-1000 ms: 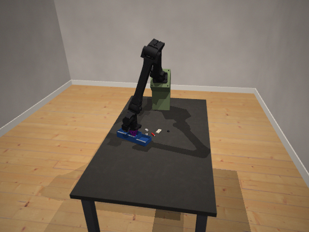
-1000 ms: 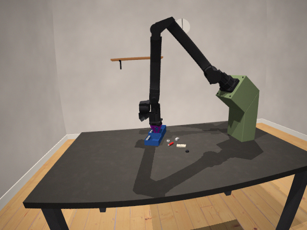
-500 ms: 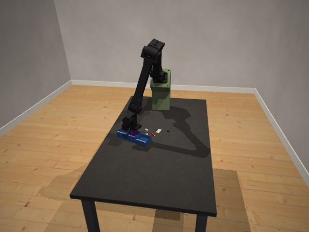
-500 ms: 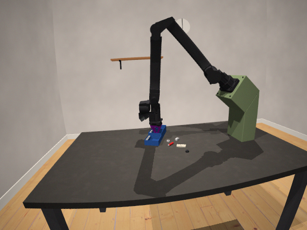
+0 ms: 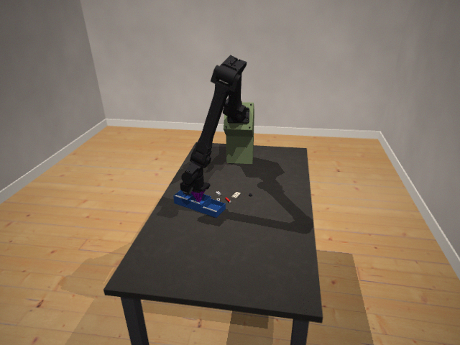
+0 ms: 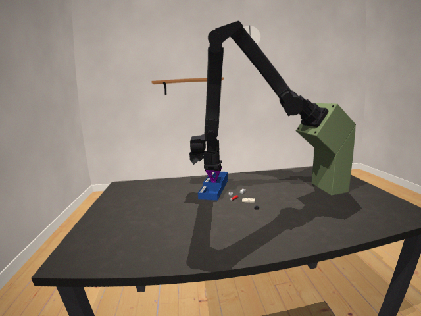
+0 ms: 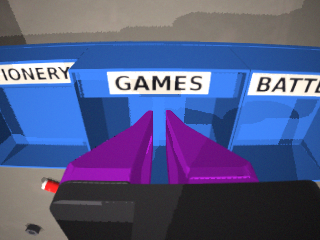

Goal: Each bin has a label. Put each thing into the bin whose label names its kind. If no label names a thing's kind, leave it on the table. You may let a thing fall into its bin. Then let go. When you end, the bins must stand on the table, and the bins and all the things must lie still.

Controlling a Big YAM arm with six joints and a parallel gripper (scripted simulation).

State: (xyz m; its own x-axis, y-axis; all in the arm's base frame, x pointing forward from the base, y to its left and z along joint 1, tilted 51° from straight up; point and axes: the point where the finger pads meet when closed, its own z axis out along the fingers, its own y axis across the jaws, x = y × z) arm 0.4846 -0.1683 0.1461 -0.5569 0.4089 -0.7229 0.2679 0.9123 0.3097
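Now: the red battery 60 mm behind my hand, 140 mm to the left of it and 30 mm below it. Round my hand: grey nut 50 mm behind, 90 mm to the left, 30 mm below; then cream domino 110 mm behind, 180 mm to the left, 30 mm below; then dark hex nut 110 mm behind, 250 mm to the left, 30 mm below.
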